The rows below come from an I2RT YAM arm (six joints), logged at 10 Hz.
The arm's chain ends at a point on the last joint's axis. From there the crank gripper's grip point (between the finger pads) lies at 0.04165 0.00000 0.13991 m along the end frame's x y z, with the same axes.
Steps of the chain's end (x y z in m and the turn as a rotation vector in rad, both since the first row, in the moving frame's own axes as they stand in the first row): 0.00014, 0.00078, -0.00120, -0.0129, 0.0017, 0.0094; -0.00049, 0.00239, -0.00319, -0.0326, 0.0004, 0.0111; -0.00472, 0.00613, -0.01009, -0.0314, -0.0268, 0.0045; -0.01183, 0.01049, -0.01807, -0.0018, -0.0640, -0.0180; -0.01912, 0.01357, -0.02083, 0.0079, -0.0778, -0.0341; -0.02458, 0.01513, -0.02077, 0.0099, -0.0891, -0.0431; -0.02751, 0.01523, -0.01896, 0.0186, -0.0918, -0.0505; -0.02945, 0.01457, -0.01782, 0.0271, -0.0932, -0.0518; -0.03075, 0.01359, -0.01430, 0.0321, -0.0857, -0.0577
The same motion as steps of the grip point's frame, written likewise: 0.00037, 0.00298, -0.00129, -0.0129, 0.0017, 0.0094; -0.00046, 0.00741, -0.00329, -0.0326, 0.0004, 0.0111; -0.00849, 0.01072, -0.00910, -0.0314, -0.0268, 0.0045; -0.02087, 0.01008, -0.01569, -0.0018, -0.0640, -0.0180; -0.03016, 0.01122, -0.01803, 0.0079, -0.0778, -0.0341; -0.03726, 0.01221, -0.01764, 0.0099, -0.0891, -0.0431; -0.04062, 0.01082, -0.01578, 0.0186, -0.0918, -0.0505; -0.04280, 0.00892, -0.01463, 0.0271, -0.0932, -0.0518; -0.04307, 0.00700, -0.01136, 0.0321, -0.0857, -0.0577
